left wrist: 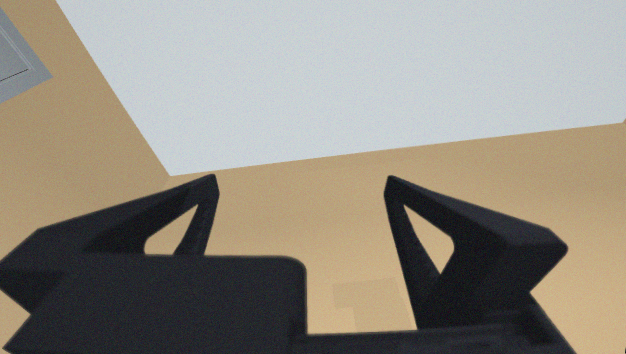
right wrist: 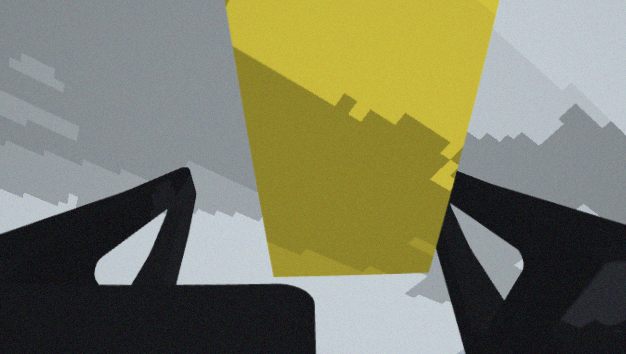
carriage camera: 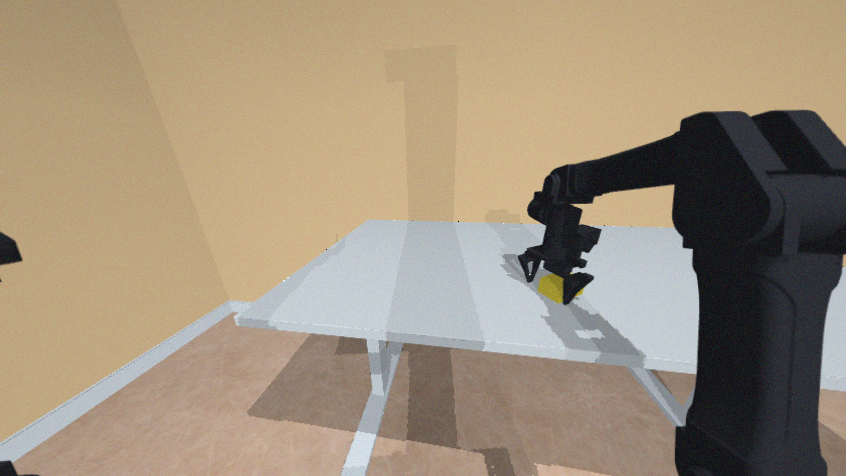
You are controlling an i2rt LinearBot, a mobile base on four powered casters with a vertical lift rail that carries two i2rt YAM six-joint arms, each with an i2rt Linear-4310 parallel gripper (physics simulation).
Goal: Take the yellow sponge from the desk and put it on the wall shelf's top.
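Frame: origin at the left arm's base, x left, y back, z up, level; centimetres.
Seen in the pictures: left gripper, fingertip midpoint: (left wrist: 302, 184); right gripper, fingertip midpoint: (right wrist: 308, 178) (carriage camera: 546, 292).
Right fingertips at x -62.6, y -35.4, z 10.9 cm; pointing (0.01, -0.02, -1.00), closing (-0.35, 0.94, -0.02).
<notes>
A point is followed by its place in that frame.
The yellow sponge (carriage camera: 551, 287) {x -62.0, y -33.2, z 13.7 cm} (right wrist: 350, 150) {x -66.3, y -35.6, z 14.7 cm} stands on the white desk (carriage camera: 331, 290) {x -10.9, y -39.9, z 10.8 cm} (right wrist: 370, 320) {x -53.7, y -28.2, z 10.9 cm}, right of the middle in the carriage view. My right gripper (carriage camera: 548, 291) {x -62.6, y -35.4, z 10.9 cm} (right wrist: 308, 178) {x -62.6, y -35.4, z 10.9 cm} is open and low over the desk, with its fingers on either side of the sponge. In the right wrist view the sponge reaches the right-hand finger and hides part of its tip; a gap shows between the sponge and the left-hand finger. My left gripper (left wrist: 302, 184) {x -0.5, y -3.8, z 44.2 cm} is open and empty, away from the desk. The wall shelf does not show in these views.
The tan wall (carriage camera: 295, 118) {x 23.8, y -116.2, z 59.3 cm} (left wrist: 300, 220) {x -6.8, y -110.0, z 123.3 cm} rises behind the desk. The right arm (carriage camera: 751, 296) {x -59.6, y -6.3, z 30.2 cm} stands at the right of the carriage view and hides part of the desk. A large pale surface (left wrist: 350, 75) {x -34.6, y -42.3, z 182.5 cm} and a grey panel (left wrist: 15, 55) {x 118.9, y -27.2, z 141.7 cm} show in the left wrist view.
</notes>
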